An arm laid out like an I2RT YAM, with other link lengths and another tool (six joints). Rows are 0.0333 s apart.
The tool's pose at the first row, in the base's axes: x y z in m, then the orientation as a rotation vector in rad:
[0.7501 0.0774 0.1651 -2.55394 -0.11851 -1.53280]
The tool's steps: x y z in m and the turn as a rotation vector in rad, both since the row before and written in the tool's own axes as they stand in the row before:
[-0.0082 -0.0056 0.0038 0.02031 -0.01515 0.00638]
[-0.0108 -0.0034 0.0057 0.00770 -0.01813 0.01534]
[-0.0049 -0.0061 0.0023 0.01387 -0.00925 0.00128]
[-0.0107 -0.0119 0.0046 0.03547 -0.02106 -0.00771]
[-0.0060 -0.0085 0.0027 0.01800 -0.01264 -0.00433]
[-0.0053 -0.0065 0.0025 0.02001 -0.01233 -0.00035]
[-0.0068 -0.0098 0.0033 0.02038 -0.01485 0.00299]
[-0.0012 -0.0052 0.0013 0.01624 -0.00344 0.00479]
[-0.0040 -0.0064 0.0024 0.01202 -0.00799 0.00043]
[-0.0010 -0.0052 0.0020 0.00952 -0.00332 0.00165]
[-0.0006 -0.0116 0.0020 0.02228 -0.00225 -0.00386]
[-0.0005 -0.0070 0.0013 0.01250 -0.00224 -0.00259]
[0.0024 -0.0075 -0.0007 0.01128 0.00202 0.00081]
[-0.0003 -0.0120 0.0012 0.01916 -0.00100 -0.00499]
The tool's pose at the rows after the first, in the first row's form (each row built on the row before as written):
[0.7487 0.0837 0.1567 -2.54820 -0.12698 -1.50247]
[0.7478 0.0884 0.1449 -2.55141 -0.11518 -1.47086]
[0.7463 0.0950 0.1403 -2.54713 -0.12463 -1.45285]
[0.7426 0.1079 0.1305 -2.53695 -0.16217 -1.41406]
[0.7399 0.1169 0.1253 -2.53302 -0.18186 -1.39210]
[0.7376 0.1239 0.1205 -2.52598 -0.19750 -1.36822]
[0.7342 0.1343 0.1147 -2.51943 -0.20939 -1.33990]
[0.7332 0.1397 0.1139 -2.50749 -0.21395 -1.32683]
[0.7311 0.1466 0.1105 -2.50316 -0.22245 -1.31171]
[0.7306 0.1522 0.1096 -2.49728 -0.22680 -1.30292]
[0.7285 0.1638 0.1104 -2.48110 -0.24543 -1.29210]
[0.7271 0.1708 0.1108 -2.47274 -0.25657 -1.28500]
[0.7256 0.1775 0.1148 -2.46177 -0.26158 -1.28218]
[0.7225 0.1890 0.1166 -2.44731 -0.27915 -1.27465]

